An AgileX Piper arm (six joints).
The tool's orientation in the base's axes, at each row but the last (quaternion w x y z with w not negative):
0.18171 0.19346 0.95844 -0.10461
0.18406 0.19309 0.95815 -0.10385
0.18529 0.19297 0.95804 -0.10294
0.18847 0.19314 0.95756 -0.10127
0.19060 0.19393 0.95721 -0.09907
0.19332 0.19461 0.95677 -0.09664
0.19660 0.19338 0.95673 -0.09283
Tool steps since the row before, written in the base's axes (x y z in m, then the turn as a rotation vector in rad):
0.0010 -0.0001 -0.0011 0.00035 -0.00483 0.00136
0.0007 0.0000 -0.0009 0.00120 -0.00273 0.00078
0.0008 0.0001 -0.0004 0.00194 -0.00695 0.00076
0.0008 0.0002 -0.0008 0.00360 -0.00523 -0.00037
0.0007 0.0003 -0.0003 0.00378 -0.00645 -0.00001
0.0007 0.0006 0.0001 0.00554 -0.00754 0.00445
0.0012 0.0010 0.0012 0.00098 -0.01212 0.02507
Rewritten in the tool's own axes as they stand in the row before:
-0.0005 0.0005 0.0013 -0.00244 -0.00440 0.00018
-0.0002 0.0004 0.0010 -0.00224 -0.00208 0.00040
-0.0005 0.0005 0.0006 -0.00427 -0.00559 0.00179
-0.0003 0.0006 0.0009 -0.00466 -0.00322 0.00289
-0.0004 0.0006 0.0004 -0.00537 -0.00429 0.00294
-0.0004 0.0008 0.0000 -0.00905 -0.00505 -0.00023
-0.0012 0.0013 -0.0009 -0.01520 -0.01315 -0.01929

